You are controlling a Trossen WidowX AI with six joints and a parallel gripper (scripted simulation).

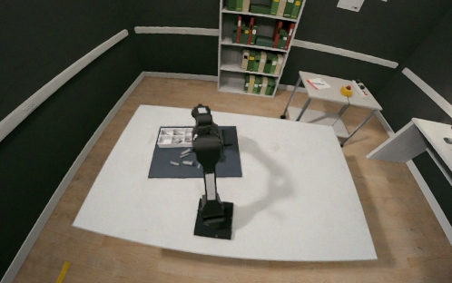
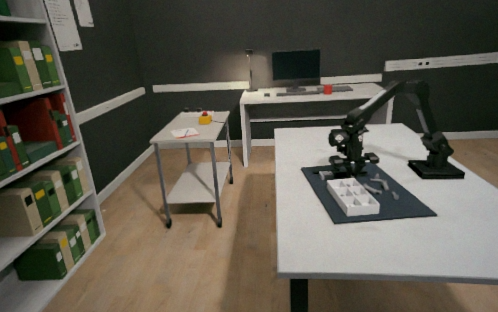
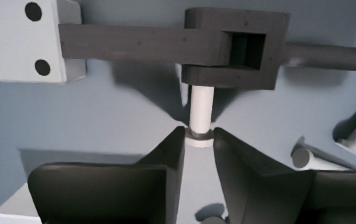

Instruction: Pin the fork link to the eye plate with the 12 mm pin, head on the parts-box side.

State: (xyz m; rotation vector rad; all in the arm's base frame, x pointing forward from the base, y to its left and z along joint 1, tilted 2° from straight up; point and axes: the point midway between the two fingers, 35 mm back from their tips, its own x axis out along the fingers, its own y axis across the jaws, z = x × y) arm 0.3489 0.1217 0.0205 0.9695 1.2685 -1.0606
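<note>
My gripper is now 3 cm short of the eye plate, 5 cm to the left of it and 3 cm above it. From my hand the other things lie so: dark blue mat 1 cm behind, 5 cm to the left, 5 cm below; grey block 10 cm ahead, 3 cm to the right, 3 cm below; pin 10 cm behind, 4 cm to the right, 4 cm below.
</note>
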